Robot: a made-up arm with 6 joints. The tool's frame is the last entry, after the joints.
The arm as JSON. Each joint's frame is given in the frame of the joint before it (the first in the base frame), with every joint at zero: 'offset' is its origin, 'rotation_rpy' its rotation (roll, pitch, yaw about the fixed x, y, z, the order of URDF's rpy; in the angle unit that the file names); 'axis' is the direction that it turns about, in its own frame. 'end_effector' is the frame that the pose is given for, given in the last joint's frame.
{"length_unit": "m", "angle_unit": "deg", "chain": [
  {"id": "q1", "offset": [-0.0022, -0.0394, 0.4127], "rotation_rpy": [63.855, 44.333, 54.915], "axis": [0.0, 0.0, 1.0]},
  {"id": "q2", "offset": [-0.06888, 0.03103, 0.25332], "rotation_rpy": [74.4, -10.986, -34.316], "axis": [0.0, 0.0, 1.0]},
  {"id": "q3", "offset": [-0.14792, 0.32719, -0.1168], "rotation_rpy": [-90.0, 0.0, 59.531], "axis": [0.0, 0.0, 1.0]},
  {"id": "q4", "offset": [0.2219, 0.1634, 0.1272], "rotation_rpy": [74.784, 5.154, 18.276], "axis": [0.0, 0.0, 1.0]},
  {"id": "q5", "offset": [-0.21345, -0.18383, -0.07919], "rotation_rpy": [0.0, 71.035, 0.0], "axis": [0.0, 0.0, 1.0]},
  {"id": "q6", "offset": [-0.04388, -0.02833, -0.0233], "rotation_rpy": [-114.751, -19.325, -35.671], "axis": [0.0, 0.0, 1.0]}
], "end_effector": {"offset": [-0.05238, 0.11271, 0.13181], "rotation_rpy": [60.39, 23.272, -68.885]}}
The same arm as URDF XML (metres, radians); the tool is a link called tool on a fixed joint. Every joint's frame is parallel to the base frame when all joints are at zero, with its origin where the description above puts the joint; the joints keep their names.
<robot name="arm">
<joint name="tool_joint" type="fixed"><parent link="link6"/><child link="tool"/><origin xyz="-0.166 0.0586 0.0428" rpy="0 0 0"/></joint>
<joint name="q6" type="continuous"><parent link="link5"/><child link="link6"/><origin xyz="-0.0233 -0.05 -0.0151"/><axis xyz="-0.39509 0.79868 0.453888"/></joint>
<joint name="q5" type="continuous"><parent link="link4"/><child link="link5"/><origin xyz="-0.2276 -0.0455 -0.1782"/><axis xyz="1 0 0"/></joint>
<joint name="q4" type="continuous"><parent link="link3"/><child link="link4"/><origin xyz="0.2219 0.1634 0.1272"/><axis xyz="0.324991 -0.908875 0.261393"/></joint>
<joint name="q3" type="continuous"><parent link="link2"/><child link="link3"/><origin xyz="0.207 0.1168 0.2934"/><axis xyz="0 0 1"/></joint>
<joint name="q2" type="continuous"><parent link="link1"/><child link="link2"/><origin xyz="0.2026 -0.0834 0.1479"/><axis xyz="0 -1 0"/></joint>
<joint name="q1" type="continuous"><parent link="base_link"/><child link="link1"/><origin xyz="-0.0022 -0.0394 0.4127"/><axis xyz="0.911572 -0.263992 0.31519"/></joint>
<link name="base_link"/>
<link name="link1"/>
<link name="link2"/>
<link name="link3"/>
<link name="link4"/>
<link name="link5"/>
<link name="link6"/>
<link name="tool"/>
</robot>

